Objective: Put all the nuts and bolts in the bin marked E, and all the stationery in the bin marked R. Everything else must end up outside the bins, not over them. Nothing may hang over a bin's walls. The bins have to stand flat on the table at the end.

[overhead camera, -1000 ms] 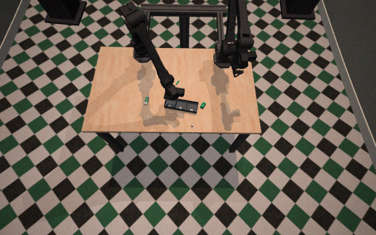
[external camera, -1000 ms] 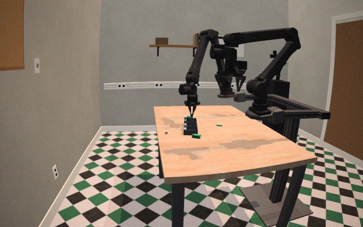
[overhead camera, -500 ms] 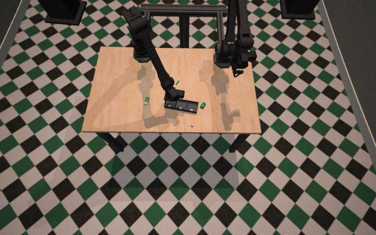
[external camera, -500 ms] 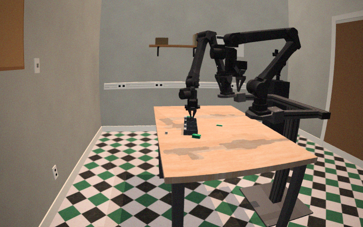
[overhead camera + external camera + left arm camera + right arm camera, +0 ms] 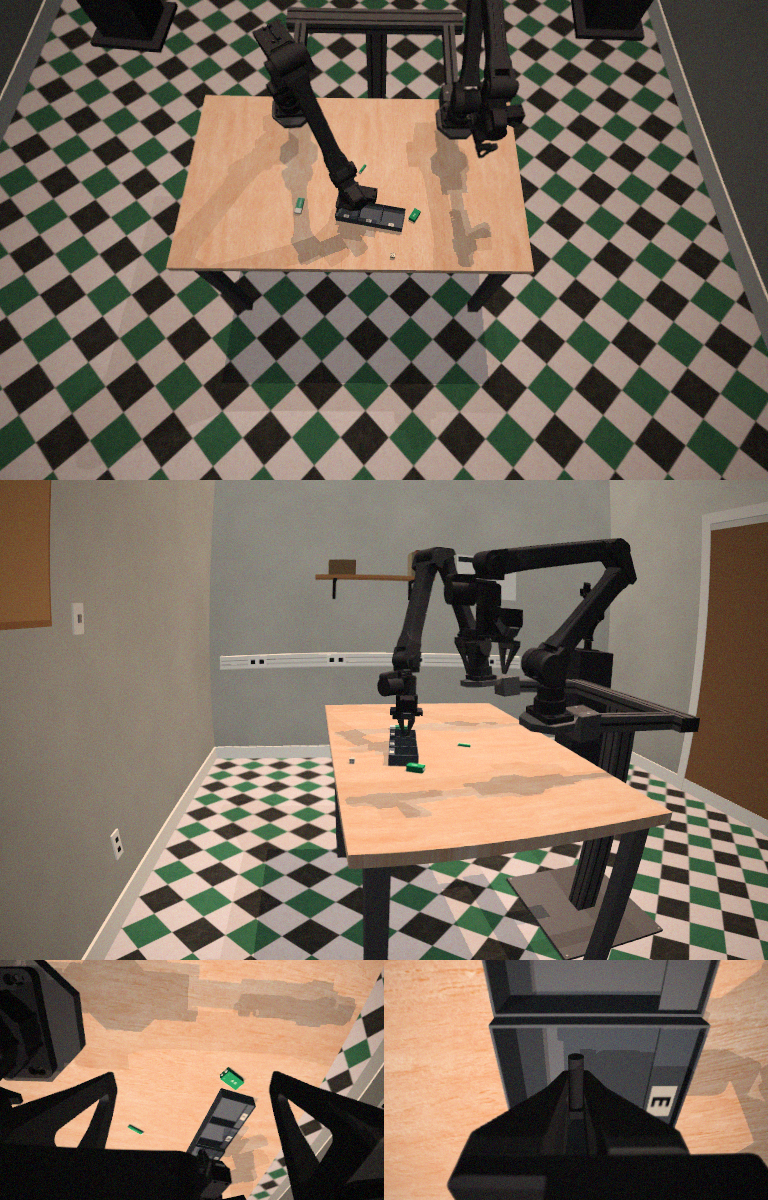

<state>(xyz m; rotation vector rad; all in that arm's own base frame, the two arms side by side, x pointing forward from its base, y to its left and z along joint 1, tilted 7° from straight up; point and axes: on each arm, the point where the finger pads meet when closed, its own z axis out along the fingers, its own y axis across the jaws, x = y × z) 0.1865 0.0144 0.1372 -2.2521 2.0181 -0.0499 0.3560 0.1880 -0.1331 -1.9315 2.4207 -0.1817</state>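
Now: the bolt 10 mm to the right of my right hand. Round my right hand: green cylinder 190 mm behind, 30 mm to the left, 20 mm below; then dark bin tray 80 mm to the left, 20 mm ahead, 10 mm below; then eraser 190 mm to the right, 20 mm below.
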